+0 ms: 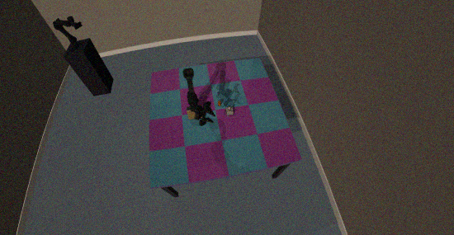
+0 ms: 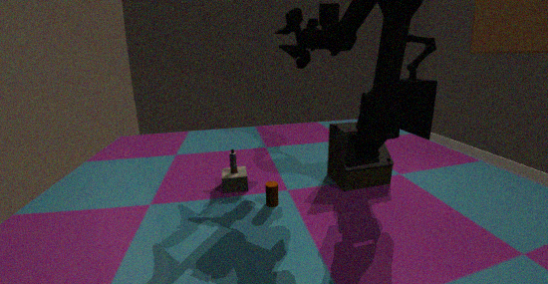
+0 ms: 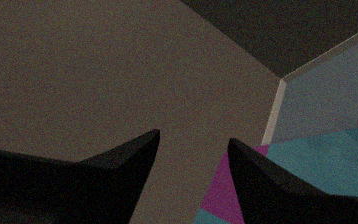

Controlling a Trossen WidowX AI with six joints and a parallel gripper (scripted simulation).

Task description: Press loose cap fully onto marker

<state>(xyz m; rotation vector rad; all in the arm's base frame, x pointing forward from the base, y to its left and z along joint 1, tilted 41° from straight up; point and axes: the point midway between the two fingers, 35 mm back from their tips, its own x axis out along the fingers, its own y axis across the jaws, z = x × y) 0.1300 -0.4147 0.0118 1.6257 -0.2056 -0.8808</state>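
Right now my gripper tip is 38 cm to the right of the orange cap, 36 cm above it and 10 cm short of it. From my gripper tip the other things lie so: holder block: 36 cm below, 28 cm to the left, 18 cm ahead.
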